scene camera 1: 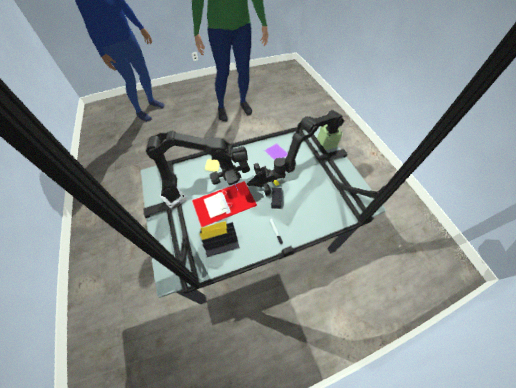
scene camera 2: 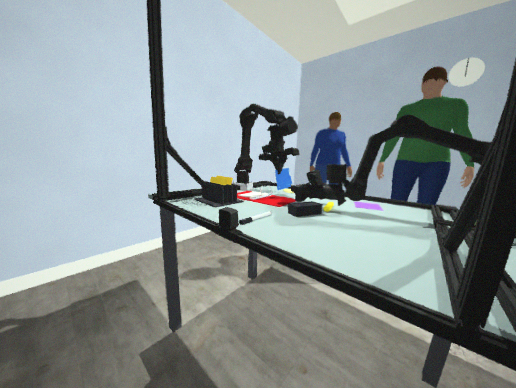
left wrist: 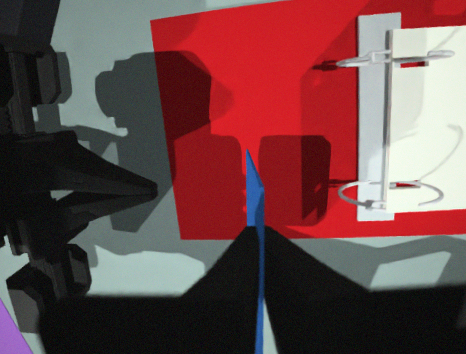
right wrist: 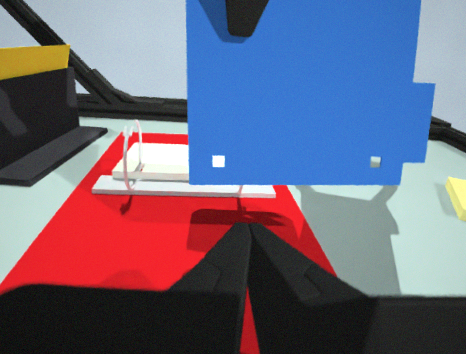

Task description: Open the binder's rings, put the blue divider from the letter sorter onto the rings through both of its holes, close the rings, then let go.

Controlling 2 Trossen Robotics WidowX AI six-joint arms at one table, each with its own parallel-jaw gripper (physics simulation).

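Places are measured from the left arm's base along level axes (x back, y right, z up), in centimetres.
Where they show: left gripper, fingertip midpoint: (scene camera 2: 278, 174) (left wrist: 256, 237) (right wrist: 239, 36); right gripper, fingertip midpoint: (scene camera 1: 246, 184) (scene camera 2: 291, 189) (left wrist: 155, 191) (right wrist: 246, 235); left arm's base, origin of the base link: (scene camera 1: 172, 195) (scene camera 2: 242, 182); right arm's base, origin of the base link: (scene camera 1: 331, 129).
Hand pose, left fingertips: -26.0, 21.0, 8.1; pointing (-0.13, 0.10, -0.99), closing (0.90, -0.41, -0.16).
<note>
Each offset is from my left fingertips to the centre of the thing, as dx, dy, dz. "spot": to the spot under its first point.
The blue divider @[-1.9, -3.3, -2.2] (scene camera 2: 283, 180) (left wrist: 255, 200) (right wrist: 305, 100) hangs upright from my left gripper (scene camera 2: 280, 170) (left wrist: 256, 237), which is shut on it. Its two square holes are near its lower edge in the right wrist view. It hangs above the binder, apart from the rings. The open red binder @[spot: -3.2, +4.4, -11.4] (scene camera 1: 245, 195) (scene camera 2: 277, 201) (left wrist: 260, 100) (right wrist: 150, 240) lies flat with white paper. Its rings @[spot: +3.8, -2.8, -8.3] (left wrist: 341, 194) (right wrist: 125, 160) stand up and look parted; one is partly behind the divider in the right wrist view. My right gripper (scene camera 1: 251, 183) (left wrist: 155, 191) (right wrist: 246, 235) is shut and empty, low by the binder's cover edge.
The black letter sorter @[+22.6, +13.9, -8.0] (scene camera 1: 220, 246) (scene camera 2: 218, 192) (right wrist: 40, 115) holds yellow dividers (scene camera 1: 214, 230) (scene camera 2: 221, 180) (right wrist: 30, 61). A black box @[-13.3, +17.7, -10.0] (scene camera 1: 277, 198) (scene camera 2: 305, 209), a marker @[+0.2, +30.2, -11.2] (scene camera 1: 276, 231) (scene camera 2: 257, 217), a yellow note @[-3.5, -24.6, -11.2] (scene camera 1: 212, 165) and a purple sheet @[-38.5, -5.3, -11.7] (scene camera 1: 276, 151) (scene camera 2: 368, 206) lie around.
</note>
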